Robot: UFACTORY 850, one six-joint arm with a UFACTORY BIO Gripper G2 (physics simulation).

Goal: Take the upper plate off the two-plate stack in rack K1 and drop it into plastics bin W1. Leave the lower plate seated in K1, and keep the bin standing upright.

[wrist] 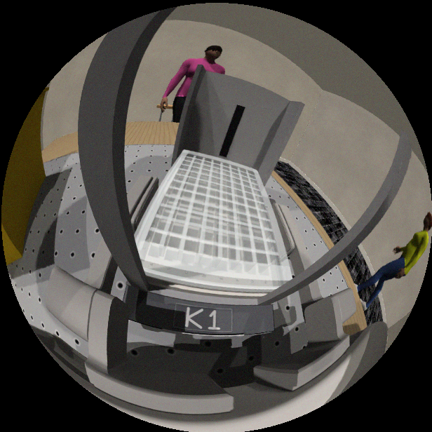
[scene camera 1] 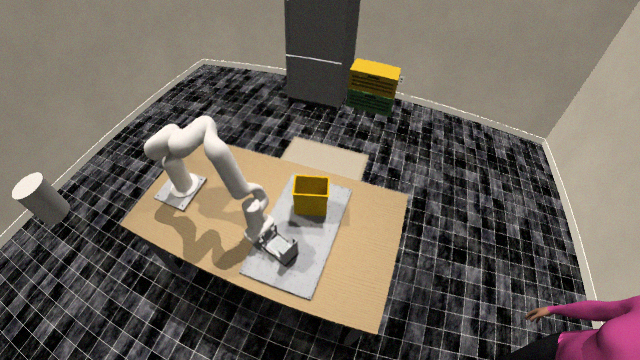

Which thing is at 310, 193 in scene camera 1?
A yellow plastics bin W1.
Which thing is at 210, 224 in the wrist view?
A gridded plate.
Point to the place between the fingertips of my gripper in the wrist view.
At 216, 197
